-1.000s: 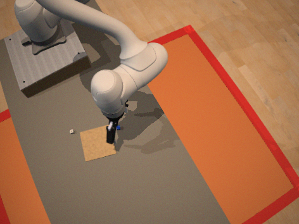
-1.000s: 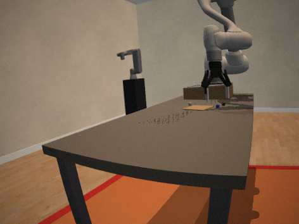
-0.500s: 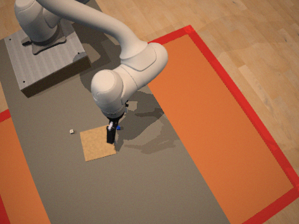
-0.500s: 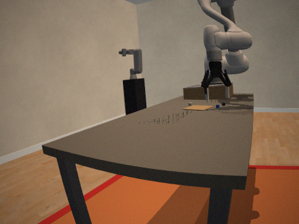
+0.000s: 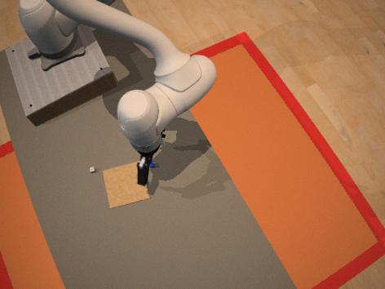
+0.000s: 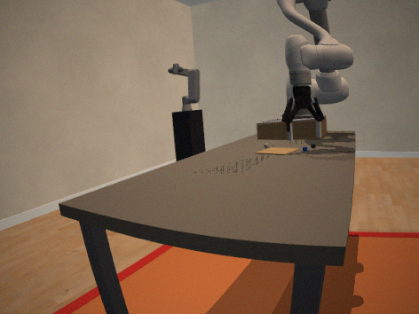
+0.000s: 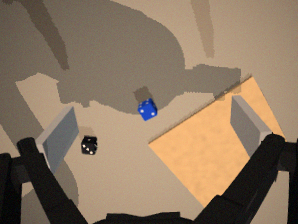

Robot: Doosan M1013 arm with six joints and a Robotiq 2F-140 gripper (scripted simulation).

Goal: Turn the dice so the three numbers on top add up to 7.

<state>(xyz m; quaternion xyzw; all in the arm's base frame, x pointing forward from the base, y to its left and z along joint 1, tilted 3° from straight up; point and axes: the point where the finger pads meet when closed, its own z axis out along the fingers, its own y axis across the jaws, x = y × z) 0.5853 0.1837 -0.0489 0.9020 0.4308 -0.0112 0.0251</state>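
Right now the blue die is 5 cm below my hand, 1 cm to the right of it and 1 cm behind it. The rest, counted from my hand: black die 10 cm behind, 5 cm below, 1 cm to the left; tan mat 12 cm to the right, 6 cm below, 2 cm ahead; white die 21 cm to the right, 8 cm behind, 5 cm below.
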